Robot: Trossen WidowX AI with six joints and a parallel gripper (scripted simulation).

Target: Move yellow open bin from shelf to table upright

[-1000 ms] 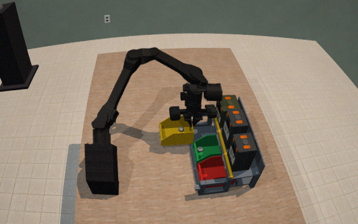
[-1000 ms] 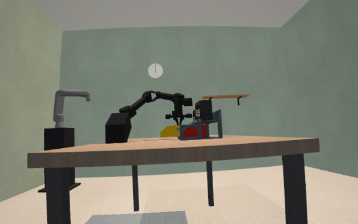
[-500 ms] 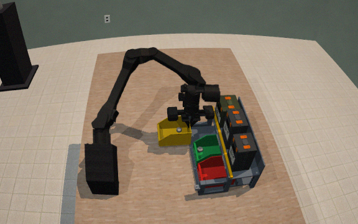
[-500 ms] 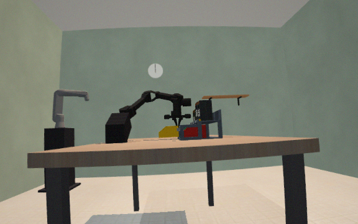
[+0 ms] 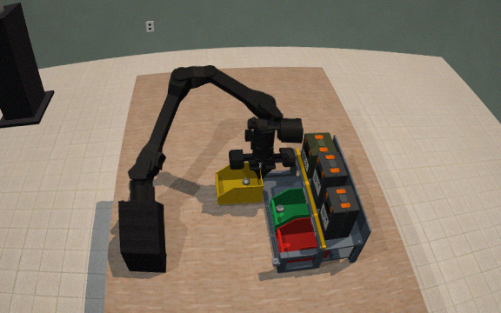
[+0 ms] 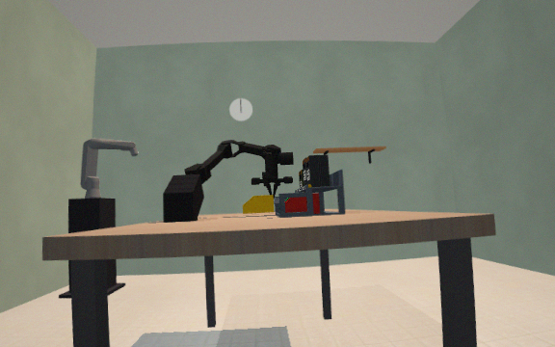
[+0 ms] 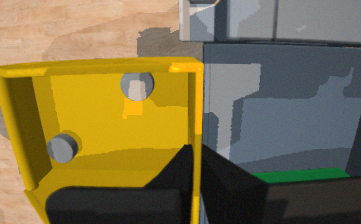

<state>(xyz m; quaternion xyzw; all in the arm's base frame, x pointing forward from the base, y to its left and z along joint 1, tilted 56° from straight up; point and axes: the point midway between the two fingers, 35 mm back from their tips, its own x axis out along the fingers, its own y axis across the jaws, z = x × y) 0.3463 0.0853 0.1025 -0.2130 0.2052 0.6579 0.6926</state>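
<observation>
My hand is 60 mm past the yellow bin and 50 mm above it. Also, from my hand: red bin (220 mm to the right, 90 mm ahead, 60 mm below); yellow rail (130 mm ahead, 110 mm to the right); green bin (110 mm to the right, 90 mm ahead, 60 mm below).
</observation>
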